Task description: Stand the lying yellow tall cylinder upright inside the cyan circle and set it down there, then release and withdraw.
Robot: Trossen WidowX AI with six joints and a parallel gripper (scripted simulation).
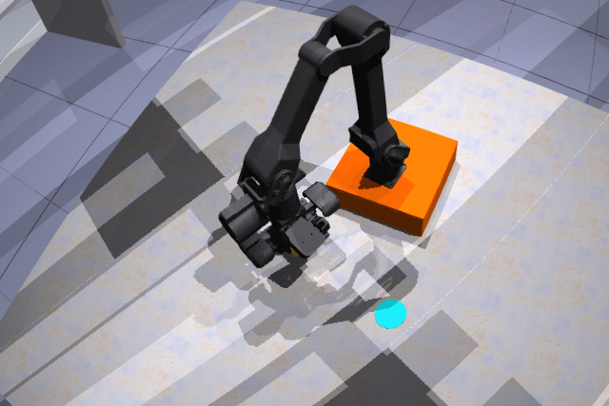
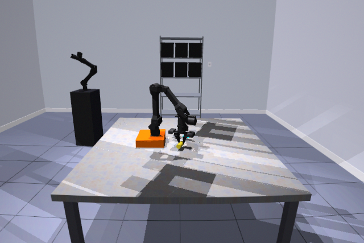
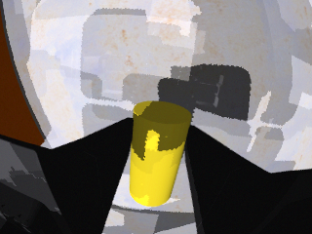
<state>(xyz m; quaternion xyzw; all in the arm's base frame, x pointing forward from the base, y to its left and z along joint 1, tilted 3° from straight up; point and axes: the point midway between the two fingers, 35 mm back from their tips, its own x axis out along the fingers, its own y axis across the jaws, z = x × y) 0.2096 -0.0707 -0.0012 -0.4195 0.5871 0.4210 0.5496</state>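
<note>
My gripper tip is now 20 mm short of the cyan circle, 220 mm to the right of it and 30 mm above it. Round my gripper tip: yellow tall cylinder: 10 mm behind, 20 mm to the right.
</note>
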